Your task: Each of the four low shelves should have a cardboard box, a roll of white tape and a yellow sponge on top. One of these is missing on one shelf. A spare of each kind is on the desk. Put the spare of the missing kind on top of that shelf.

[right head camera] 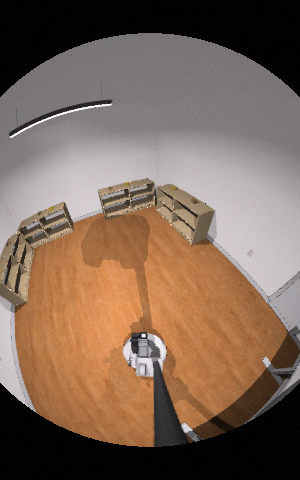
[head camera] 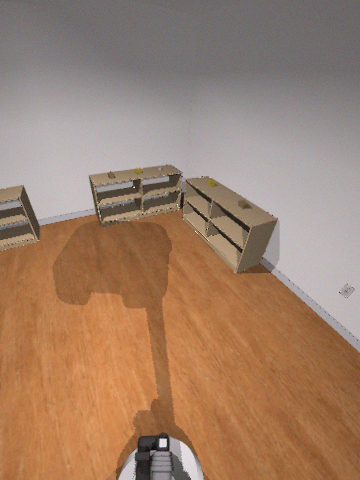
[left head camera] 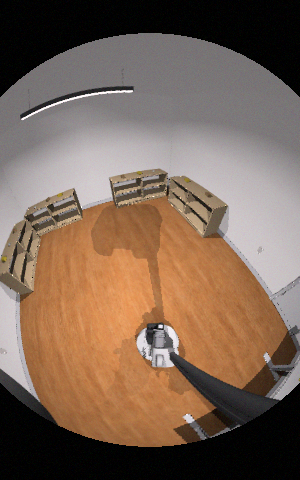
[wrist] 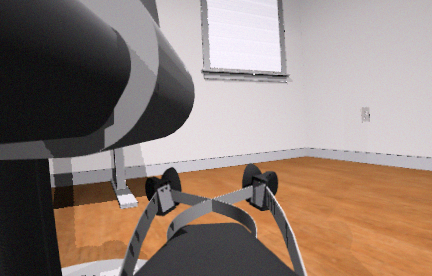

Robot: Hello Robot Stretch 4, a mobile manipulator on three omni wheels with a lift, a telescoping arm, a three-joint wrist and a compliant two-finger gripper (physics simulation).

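Frame: origin at the robot's base, x down, y right, z back, level; metres.
Seen in the pictures: gripper, between the fingertips: (right head camera: pixel 134 367) (left head camera: pixel 149 358) (wrist: pixel 211 181).
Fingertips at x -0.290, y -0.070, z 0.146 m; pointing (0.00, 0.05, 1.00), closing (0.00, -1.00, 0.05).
Note:
A point is followed by its place in that frame.
In the head camera view, the right low shelf (head camera: pixel 257 245) {x -0.307, y 0.887, z -1.645 m} (left head camera: pixel 215 220) {x -0.305, y 0.886, z -1.644 m} (right head camera: pixel 203 226) {x -0.300, y 0.896, z -1.650 m} has a yellow sponge (head camera: pixel 212 183) {x -0.620, y 0.482, z -2.439 m} (left head camera: pixel 187 179) {x -0.626, y 0.486, z -2.446 m} and a cardboard box (head camera: pixel 244 204) {x -0.630, y 0.734, z -1.900 m} (left head camera: pixel 209 194) {x -0.623, y 0.763, z -1.908 m} on top; no tape shows there. The shelf beside it (head camera: pixel 125 174) {x -0.583, y -0.639, z -2.702 m} has a box (head camera: pixel 111 175) {x -0.621, y -0.781, z -2.545 m}, a sponge (head camera: pixel 138 171) {x -0.615, y -0.471, z -2.746 m} and a small white tape roll (head camera: pixel 160 169) {x -0.593, y -0.189, z -2.936 m}. The back left shelf (head camera: pixel 30 215) {x -0.288, y -1.696, z -2.064 m} has a box (left head camera: pixel 48 200) {x -0.593, y -2.247, z -1.831 m} and a sponge (left head camera: pixel 60 195) {x -0.588, y -1.960, z -1.965 m}; its tape is unclear. The far left shelf (left head camera: pixel 17 285) {x -0.232, y -2.081, z -0.187 m} has a sponge (left head camera: pixel 4 259) {x -0.605, y -2.183, z -0.394 m}; its other items are unclear. My gripper (wrist: pixel 211 181) {x -0.290, y -0.070, z 0.146 m} is open and empty, away from the shelves.
Desk legs (wrist: pixel 119 175) {x -0.079, y 0.537, z 1.326 m} stand behind the arm in the wrist view, and desk feet (left head camera: pixel 267 358) show at the lower right of the left head view. The desk's spares do not show. A window (wrist: pixel 245 35) {x -1.140, y -0.304, z 2.261 m} is on the wall. Wooden floor (head camera: pixel 225 350) {x 0.027, y 0.456, z -0.743 m} lies between my base and the shelves.

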